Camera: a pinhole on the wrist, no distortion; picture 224 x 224 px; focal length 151.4 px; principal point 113.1 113.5 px. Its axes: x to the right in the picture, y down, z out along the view. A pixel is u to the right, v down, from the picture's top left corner.
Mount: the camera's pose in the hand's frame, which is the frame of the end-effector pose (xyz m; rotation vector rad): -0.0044 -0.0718 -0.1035 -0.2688 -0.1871 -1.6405
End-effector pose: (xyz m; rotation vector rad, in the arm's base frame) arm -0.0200 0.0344 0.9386 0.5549 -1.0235 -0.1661
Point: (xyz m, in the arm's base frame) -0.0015 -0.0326 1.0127
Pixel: 99 197
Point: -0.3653 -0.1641 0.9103
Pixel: 189 65
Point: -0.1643 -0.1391 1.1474
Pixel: 132 168
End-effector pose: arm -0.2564 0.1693 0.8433 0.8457 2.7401 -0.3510
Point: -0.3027 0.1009 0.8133
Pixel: 162 125
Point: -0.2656 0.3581 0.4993
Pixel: 55 174
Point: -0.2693 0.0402 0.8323
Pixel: 209 54
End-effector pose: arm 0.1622 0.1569 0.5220 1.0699 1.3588 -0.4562
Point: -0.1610 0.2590 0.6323
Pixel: behind the camera
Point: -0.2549 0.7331 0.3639
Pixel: behind the camera
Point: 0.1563 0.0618 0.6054
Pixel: 120 11
